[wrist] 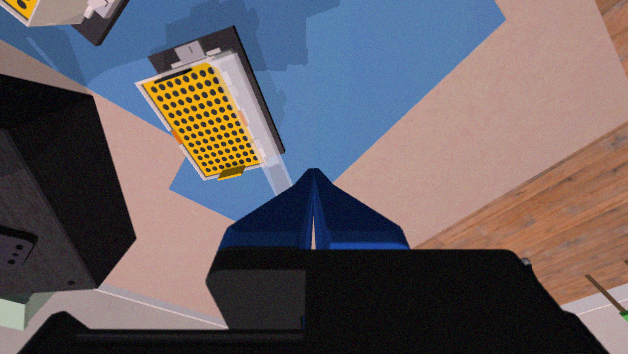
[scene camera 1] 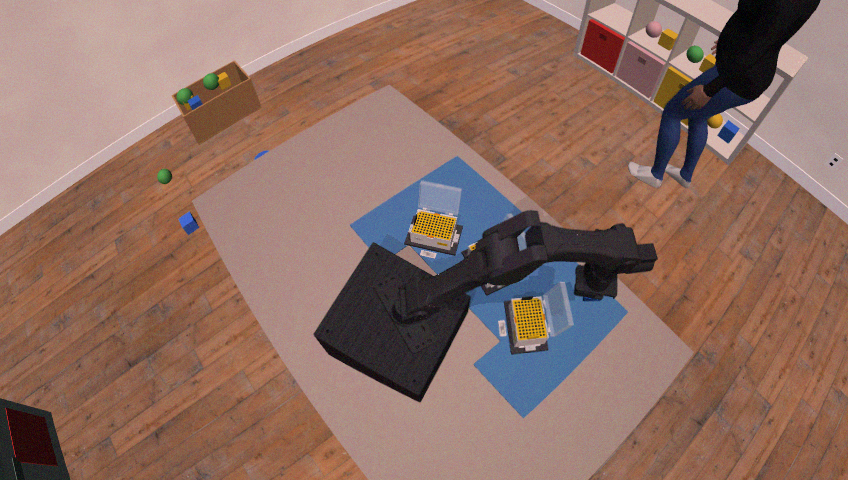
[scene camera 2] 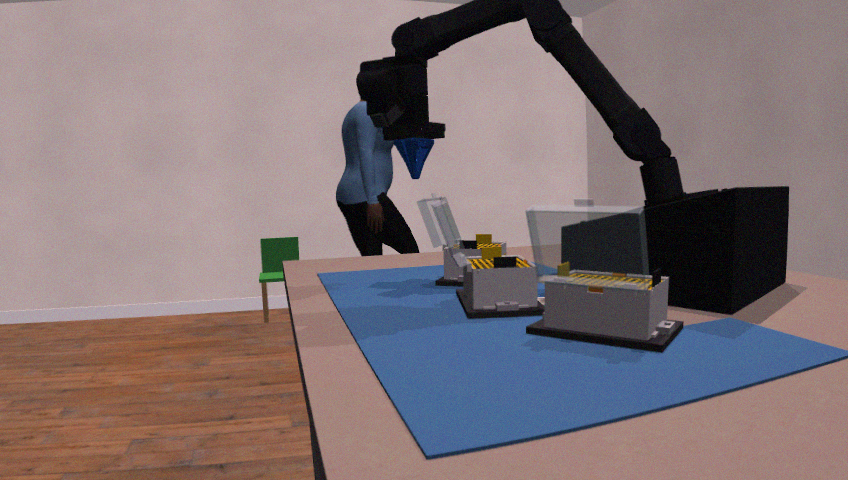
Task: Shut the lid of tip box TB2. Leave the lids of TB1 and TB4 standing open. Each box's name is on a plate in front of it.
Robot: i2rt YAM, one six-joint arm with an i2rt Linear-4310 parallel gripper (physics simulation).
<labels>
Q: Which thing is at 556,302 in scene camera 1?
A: A clear lid.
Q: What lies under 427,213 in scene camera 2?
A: A clear lid.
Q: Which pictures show the gripper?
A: The wrist view, scene camera 1 and scene camera 2: all of them.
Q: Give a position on a tip box TB1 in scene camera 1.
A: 437,226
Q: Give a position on a clear lid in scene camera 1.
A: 432,196
</labels>
